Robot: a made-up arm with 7 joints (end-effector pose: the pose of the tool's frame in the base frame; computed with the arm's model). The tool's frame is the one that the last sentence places. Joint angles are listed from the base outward.
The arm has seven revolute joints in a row. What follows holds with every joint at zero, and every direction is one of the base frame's. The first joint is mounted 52 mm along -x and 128 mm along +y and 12.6 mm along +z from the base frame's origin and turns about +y. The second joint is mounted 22.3 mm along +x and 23.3 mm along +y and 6.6 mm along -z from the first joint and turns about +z. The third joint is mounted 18.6 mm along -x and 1.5 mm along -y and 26.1 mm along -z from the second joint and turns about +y. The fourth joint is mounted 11.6 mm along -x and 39.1 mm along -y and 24.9 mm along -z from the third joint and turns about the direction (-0.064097, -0.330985, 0.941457). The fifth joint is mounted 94.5 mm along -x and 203.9 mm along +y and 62.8 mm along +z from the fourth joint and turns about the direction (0.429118, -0.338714, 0.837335). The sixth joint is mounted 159.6 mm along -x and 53.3 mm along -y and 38.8 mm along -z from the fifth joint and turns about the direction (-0.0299, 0.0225, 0.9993). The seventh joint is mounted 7.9 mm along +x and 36.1 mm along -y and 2.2 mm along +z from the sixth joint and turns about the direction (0.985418, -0.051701, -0.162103). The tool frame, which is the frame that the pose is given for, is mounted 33.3 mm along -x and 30.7 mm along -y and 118.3 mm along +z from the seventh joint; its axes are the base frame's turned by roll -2.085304, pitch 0.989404 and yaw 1.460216 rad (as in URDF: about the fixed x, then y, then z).
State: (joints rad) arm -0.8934 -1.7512 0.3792 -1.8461 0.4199 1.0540 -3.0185
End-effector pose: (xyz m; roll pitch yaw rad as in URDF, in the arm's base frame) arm 0.1753 0.0709 0.1068 0.0838 0.4908 -3.0962
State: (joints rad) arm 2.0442 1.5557 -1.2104 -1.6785 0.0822 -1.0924 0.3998
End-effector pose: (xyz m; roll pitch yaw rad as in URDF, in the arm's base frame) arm 0.2105 0.0200 0.1334 1.1725 0.3998 2.0230
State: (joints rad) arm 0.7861 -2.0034 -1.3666 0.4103 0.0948 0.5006 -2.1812
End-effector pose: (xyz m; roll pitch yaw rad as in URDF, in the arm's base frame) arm -0.3257 0.1585 -0.3051 -1.4958 -1.2337 0.4174
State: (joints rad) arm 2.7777 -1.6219 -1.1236 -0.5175 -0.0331 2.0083 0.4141
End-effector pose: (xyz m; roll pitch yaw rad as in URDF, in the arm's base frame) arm -0.2457 0.2853 -0.0480 -0.2495 -1.0203 3.0890
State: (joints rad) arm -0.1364 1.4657 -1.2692 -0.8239 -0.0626 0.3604 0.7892
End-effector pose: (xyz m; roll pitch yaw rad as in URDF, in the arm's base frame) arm -0.1602 -0.0253 -0.1358 -2.8427 -0.3321 2.6024
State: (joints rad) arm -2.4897 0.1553 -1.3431 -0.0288 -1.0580 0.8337 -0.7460
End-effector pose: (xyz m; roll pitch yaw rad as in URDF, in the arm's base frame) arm 0.2553 0.4201 0.0263 -1.5477 -1.2668 -2.0446
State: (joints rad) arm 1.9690 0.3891 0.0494 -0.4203 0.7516 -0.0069 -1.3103
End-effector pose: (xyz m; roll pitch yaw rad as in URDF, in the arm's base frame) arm 0.0559 0.2077 0.2183 -1.2069 -0.0401 -2.9055
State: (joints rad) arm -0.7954 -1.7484 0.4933 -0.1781 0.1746 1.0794 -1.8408
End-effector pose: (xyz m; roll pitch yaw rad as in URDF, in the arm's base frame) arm 0.0035 0.4139 0.2525 1.9659 1.0086 -1.2551
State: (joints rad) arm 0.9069 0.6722 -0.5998 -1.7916 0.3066 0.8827 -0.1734
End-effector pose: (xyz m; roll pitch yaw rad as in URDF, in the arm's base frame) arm 0.0514 0.2216 0.1304 -1.2383 0.3963 2.0595
